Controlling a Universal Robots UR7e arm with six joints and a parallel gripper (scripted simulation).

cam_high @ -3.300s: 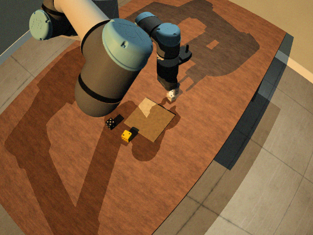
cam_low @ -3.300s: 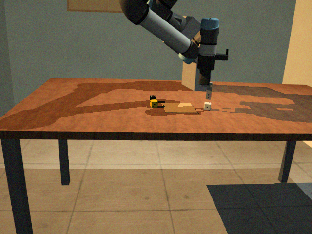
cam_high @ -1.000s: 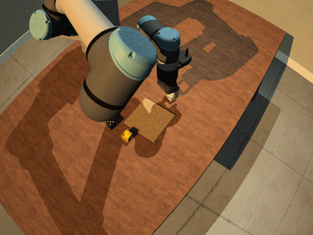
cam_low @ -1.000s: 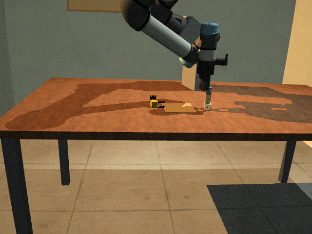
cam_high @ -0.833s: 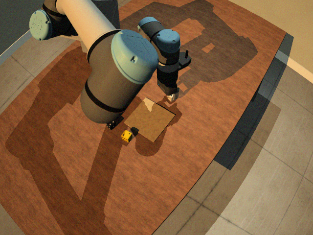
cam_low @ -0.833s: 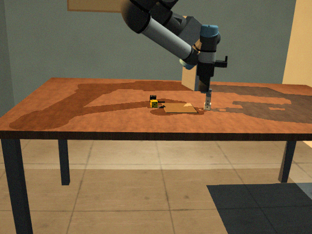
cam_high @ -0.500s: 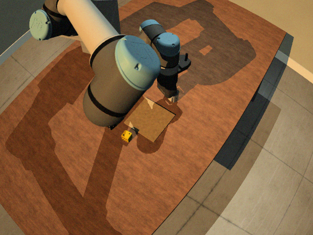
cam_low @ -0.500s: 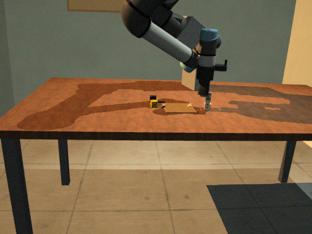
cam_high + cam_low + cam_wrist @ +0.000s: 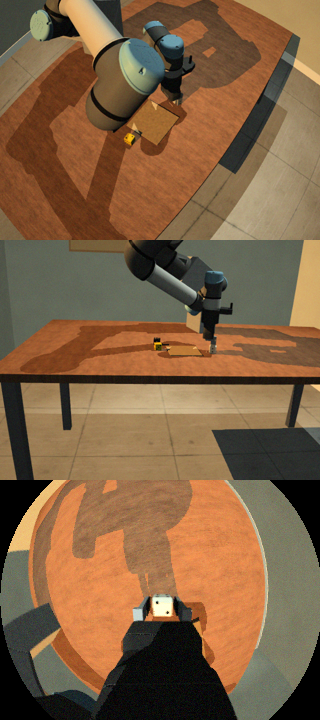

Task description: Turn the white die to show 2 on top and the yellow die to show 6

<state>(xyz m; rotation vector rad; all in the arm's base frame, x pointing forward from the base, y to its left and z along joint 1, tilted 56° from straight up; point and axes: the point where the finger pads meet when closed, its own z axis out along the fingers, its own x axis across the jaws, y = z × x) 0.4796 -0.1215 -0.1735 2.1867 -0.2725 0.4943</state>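
The white die is right at my hand. Round my hand: yellow die: 40 mm behind, 240 mm to the right; then tan mat: 20 mm behind, 130 mm to the right, 20 mm below; then black die: 120 mm behind, 230 mm to the right.
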